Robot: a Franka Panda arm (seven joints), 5 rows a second.
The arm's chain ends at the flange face. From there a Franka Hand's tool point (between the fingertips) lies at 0.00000 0.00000 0.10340 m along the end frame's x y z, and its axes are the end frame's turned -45 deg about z.
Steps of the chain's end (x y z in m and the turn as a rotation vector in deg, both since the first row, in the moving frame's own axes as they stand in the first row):
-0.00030 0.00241 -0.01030 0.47 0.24 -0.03
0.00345 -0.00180 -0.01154 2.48 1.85 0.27
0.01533 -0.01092 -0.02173 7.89 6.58 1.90
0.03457 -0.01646 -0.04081 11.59 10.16 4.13
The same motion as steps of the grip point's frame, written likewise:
-0.00101 0.00120 -0.01030 0.16 0.50 -0.03
0.00924 0.00038 -0.01169 0.45 3.06 0.27
0.03695 0.00176 -0.02339 0.93 10.23 1.90
0.06355 0.01200 -0.04453 1.01 15.38 4.13

